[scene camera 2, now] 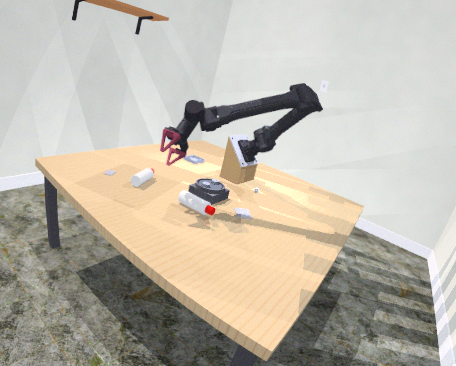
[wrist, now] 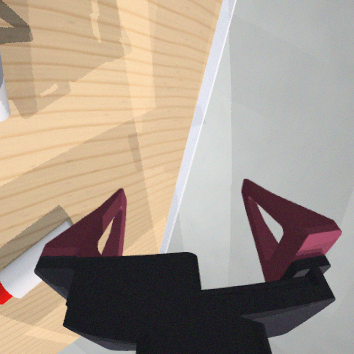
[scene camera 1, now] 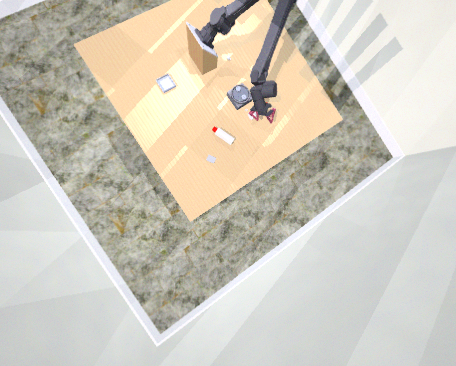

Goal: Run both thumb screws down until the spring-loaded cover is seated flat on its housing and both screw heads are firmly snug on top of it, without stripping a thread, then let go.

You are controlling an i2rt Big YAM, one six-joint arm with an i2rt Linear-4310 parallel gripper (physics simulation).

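Places are measured from the arm's base along level axes (x ahead, y down, z left), in metres.
Pixels of known places: gripper, fingertip midpoint: (scene camera 2: 164, 158) (wrist: 183, 188) (scene camera 1: 264, 121); arm's base, origin of the base link: (scene camera 2: 245, 151) (scene camera 1: 203, 40).
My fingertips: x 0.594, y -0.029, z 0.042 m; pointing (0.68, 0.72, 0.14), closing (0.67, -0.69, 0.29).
Ahead of a thing's pixels: the offset from my fingertips to its top centre. "*": to the spot under its first point.
The dark square housing @(dy +0.127, dx -0.256, dz +0.029 m) (scene camera 1: 240, 105) (scene camera 2: 206, 195) stands on the table with the round grey cover @(dy +0.129, dx -0.256, dz +0.029 m) (scene camera 1: 235, 94) (scene camera 2: 212, 185) on top. Two light screw heads show on the cover in scene camera 1, one screw head @(* dy +0.118, dx -0.282, dz +0.025 m) (scene camera 1: 238, 89) and another screw head (scene camera 1: 244, 97). Whether the cover is flat or the screws are snug is too small to tell. My gripper (scene camera 1: 262, 117) (scene camera 2: 165, 156) (wrist: 183, 188) is open and empty, above the table and off to one side of the housing, touching nothing. The housing does not show in the wrist view.
A white bottle with a red cap @(dy +0.130, dx -0.087, dz -0.209 m) (scene camera 1: 224, 135) (scene camera 2: 143, 177) (wrist: 35, 260) lies near a small grey tile @(dy +0.180, dx +0.004, dz -0.352 m) (scene camera 1: 211, 159) (scene camera 2: 110, 172). Another such bottle @(dy +0.133, dx -0.113, dz +0.090 m) (scene camera 2: 196, 202) lies close beside the housing. The arm's wooden base block (scene camera 1: 202, 57) (scene camera 2: 231, 167) and a shallow tray @(dy +0.163, dx -0.557, dz -0.344 m) (scene camera 1: 160, 86) stand farther off.
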